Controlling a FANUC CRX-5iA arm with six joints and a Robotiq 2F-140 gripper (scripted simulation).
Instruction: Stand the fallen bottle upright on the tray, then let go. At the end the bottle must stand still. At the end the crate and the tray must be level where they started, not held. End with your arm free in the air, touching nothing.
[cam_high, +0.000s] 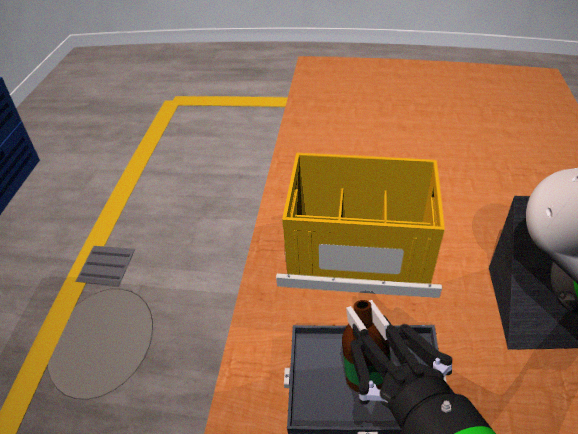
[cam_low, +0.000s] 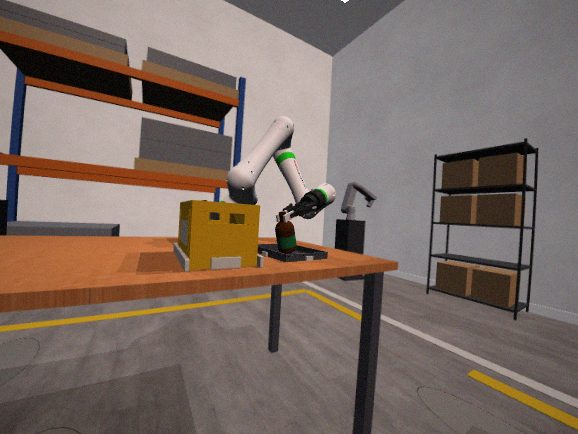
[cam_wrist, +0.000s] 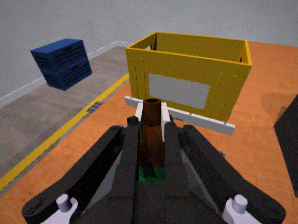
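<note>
Now: hand 60 mm above the bottle. Also, from my hand: yellow crate 50 mm ahead, 260 mm to the right, 60 mm below; then tray 10 mm behind, 20 mm to the left, 140 mm below.
</note>
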